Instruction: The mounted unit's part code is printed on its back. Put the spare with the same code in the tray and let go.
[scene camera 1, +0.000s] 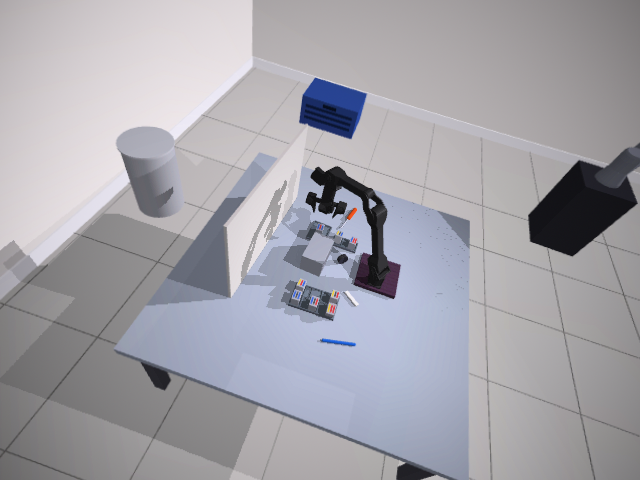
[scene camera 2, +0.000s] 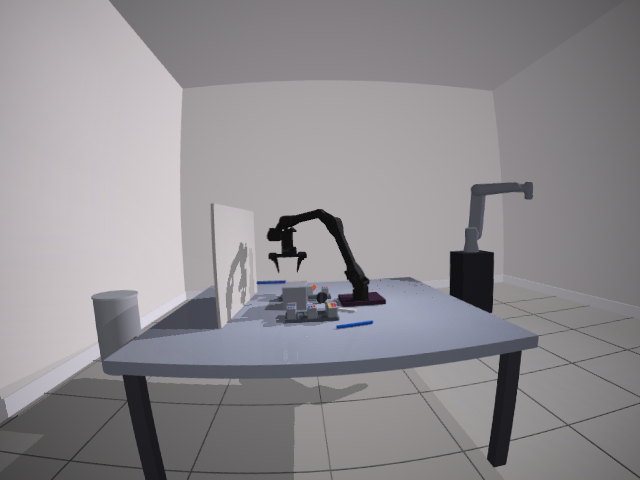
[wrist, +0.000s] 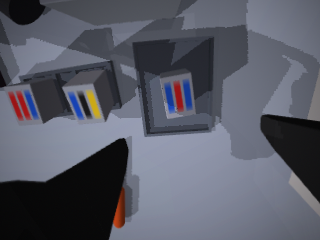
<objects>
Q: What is my gripper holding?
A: Nothing.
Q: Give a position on a mounted unit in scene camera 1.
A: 314, 258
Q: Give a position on a white wall panel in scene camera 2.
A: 232, 230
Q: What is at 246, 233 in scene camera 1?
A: A white wall panel.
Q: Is my gripper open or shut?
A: Open.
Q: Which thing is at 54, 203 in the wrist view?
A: My gripper.
</objects>
